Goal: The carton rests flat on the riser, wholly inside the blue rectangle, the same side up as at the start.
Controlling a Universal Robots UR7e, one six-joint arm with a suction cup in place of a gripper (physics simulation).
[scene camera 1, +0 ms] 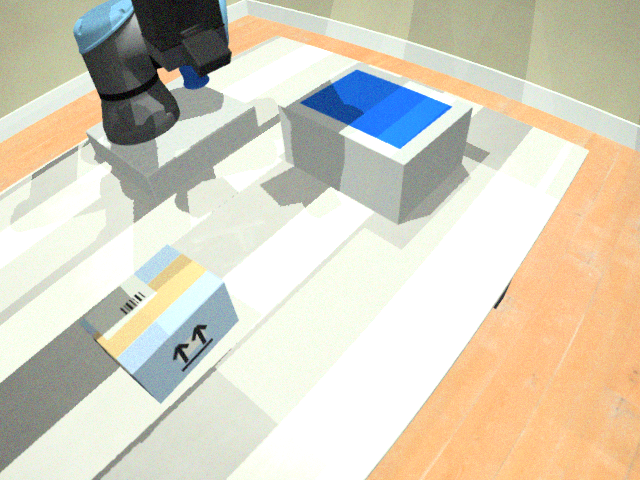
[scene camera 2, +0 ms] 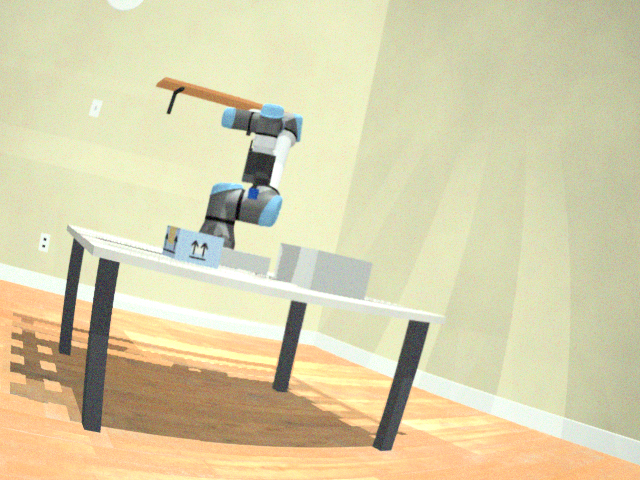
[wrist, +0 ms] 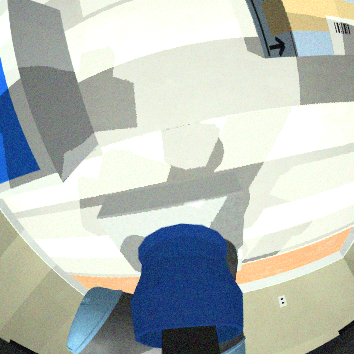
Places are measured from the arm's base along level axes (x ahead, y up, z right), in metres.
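Pixels of known places: hand, its tool point: (scene camera 1: 196, 81) (scene camera 2: 252, 198) (wrist: 182, 257); arm's base, origin of its link: (scene camera 1: 143, 122).
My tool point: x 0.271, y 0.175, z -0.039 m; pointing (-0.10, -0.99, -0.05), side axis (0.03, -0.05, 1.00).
Note:
Ahead of a thing's pixels: the offset from my tool point to its top centre.
The carton @[dx +0.170, dy -0.144, dz +0.185 m] (scene camera 1: 193, 289) (scene camera 2: 199, 250) (wrist: 315, 42) is light blue with a tan tape band, a barcode label on top and black up arrows on its side. It rests flat on the table, arrows pointing up, and is partly cut off in the wrist view. The grey riser @[dx +0.066, dy -0.114, dz -0.259 m] (scene camera 1: 372, 170) (scene camera 2: 330, 271) (wrist: 55, 100) stands apart from it, with the blue rectangle @[dx +0.066, dy -0.114, dz -0.259 m] (scene camera 1: 377, 111) (wrist: 17, 145) bare on its top. My gripper, a dark blue suction cup (scene camera 1: 196, 83) (scene camera 2: 252, 194) (wrist: 185, 237), is open and holds nothing. It hangs high, away from both carton and riser.
A low grey block (scene camera 1: 206, 139) (scene camera 2: 245, 262) (wrist: 170, 197) carries the arm's base, beside the riser on the white table (scene camera 1: 320, 299) (scene camera 2: 248, 284). An orange-brown wall shelf (scene camera 2: 206, 94) shows behind the arm, high above the table.

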